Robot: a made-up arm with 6 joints. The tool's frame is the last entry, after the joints.
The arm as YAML. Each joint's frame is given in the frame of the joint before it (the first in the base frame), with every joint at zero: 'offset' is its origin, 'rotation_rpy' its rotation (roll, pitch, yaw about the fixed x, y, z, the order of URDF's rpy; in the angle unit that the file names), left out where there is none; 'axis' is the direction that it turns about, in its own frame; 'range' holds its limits. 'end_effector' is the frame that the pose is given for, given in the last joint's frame.
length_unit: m
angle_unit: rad
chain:
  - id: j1
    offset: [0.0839, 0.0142, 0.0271]
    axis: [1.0, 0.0, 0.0]
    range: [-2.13, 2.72]
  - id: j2
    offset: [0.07, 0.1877, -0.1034]
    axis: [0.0, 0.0, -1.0]
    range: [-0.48, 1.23]
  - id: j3
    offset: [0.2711, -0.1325, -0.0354]
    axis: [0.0, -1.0, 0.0]
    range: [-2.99, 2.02]
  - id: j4
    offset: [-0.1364, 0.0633, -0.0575]
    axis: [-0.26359, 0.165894, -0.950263]
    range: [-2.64, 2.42]
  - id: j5
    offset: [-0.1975, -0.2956, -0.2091]
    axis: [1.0, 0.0, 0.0]
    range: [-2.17, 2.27]
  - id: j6
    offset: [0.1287, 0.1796, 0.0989]
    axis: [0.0, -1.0, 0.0]
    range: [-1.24, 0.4]
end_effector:
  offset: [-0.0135, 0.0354, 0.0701]
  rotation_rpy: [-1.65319, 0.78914, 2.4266]
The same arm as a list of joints. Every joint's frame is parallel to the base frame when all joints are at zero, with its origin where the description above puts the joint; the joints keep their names.
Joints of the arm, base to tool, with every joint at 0 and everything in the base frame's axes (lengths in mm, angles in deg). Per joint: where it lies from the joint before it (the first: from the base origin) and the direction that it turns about. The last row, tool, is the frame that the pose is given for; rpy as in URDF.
j1: axis 1 0 0 xyz 83.9 14.2 27.1
j2: axis 0 0 -1 xyz 70.0 187.7 -103.4
j3: axis 0 -1 0 xyz 271.1 -132.5 -35.4
j4: axis -0.26359 0.165894 -0.950263 xyz -136.4 63.3 -57.5
j5: axis 1 0 0 xyz -197.5 -295.6 -209.1
j6: axis 0 -1 0 xyz 128.7 179.6 98.9
tool: xyz -13.5 35.4 70.1 rpy -94.72 45.21 139.03
Joint limits (deg, base to tool): -122.04..155.84 -27.50..70.47 -171.31..115.74 -151.26..138.66 -124.33..130.06 -71.05..22.92

